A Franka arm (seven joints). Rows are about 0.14 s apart.
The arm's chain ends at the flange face. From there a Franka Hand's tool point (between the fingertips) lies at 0.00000 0.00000 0.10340 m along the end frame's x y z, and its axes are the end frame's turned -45 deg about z.
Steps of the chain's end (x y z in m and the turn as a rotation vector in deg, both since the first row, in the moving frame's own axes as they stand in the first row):
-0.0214 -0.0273 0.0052 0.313 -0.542 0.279
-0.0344 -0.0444 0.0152 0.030 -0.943 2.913
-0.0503 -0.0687 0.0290 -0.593 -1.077 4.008
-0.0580 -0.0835 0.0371 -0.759 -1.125 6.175
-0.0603 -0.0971 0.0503 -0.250 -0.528 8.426
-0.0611 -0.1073 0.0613 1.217 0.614 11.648
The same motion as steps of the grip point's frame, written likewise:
0.0039 -0.0355 0.0052 0.605 -0.162 0.279
0.0059 -0.0570 0.0152 0.688 -0.646 2.913
0.0109 -0.0848 0.0290 0.342 -1.181 4.008
0.0157 -0.1007 0.0371 0.259 -1.332 6.175
0.0251 -0.1117 0.0503 0.197 -0.550 8.426
0.0351 -0.1196 0.0613 0.426 1.295 11.648

